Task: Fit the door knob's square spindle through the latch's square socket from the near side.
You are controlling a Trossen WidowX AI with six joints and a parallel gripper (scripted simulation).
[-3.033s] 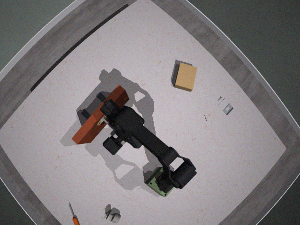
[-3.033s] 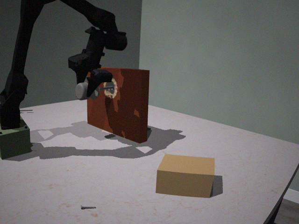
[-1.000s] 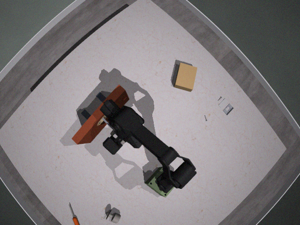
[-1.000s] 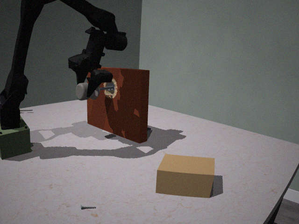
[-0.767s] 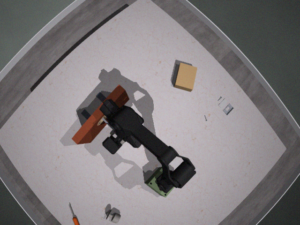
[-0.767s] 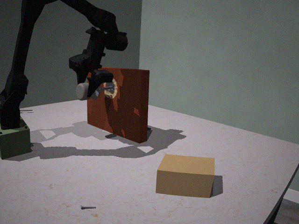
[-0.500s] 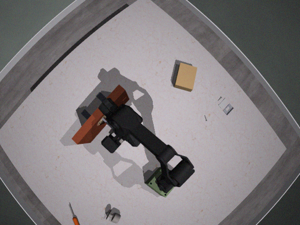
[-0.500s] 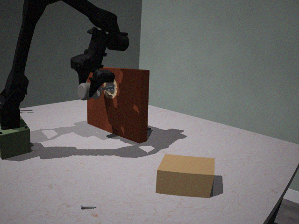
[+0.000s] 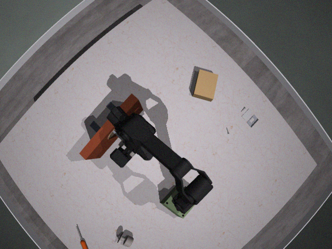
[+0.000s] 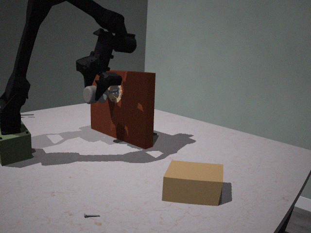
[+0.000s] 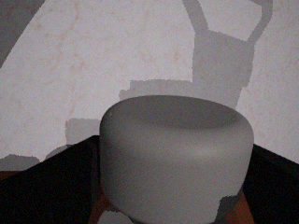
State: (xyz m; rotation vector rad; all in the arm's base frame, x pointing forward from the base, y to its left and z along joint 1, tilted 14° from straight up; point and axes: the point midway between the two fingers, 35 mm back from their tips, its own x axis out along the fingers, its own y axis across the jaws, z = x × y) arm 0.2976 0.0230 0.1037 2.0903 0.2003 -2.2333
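Now: the grey latch socket 11 cm ahead of my hand, 3 cm below it and 2 cm to the left of it. The rest, counted from my hand: orange screwdriver: 55 cm to the left, 19 cm behind, 18 cm below; then red-brown wooden door panel: 11 cm ahead, 5 cm below, 2 cm to the left; then tan box: 41 cm to the right, 16 cm below, 2 cm ahead.
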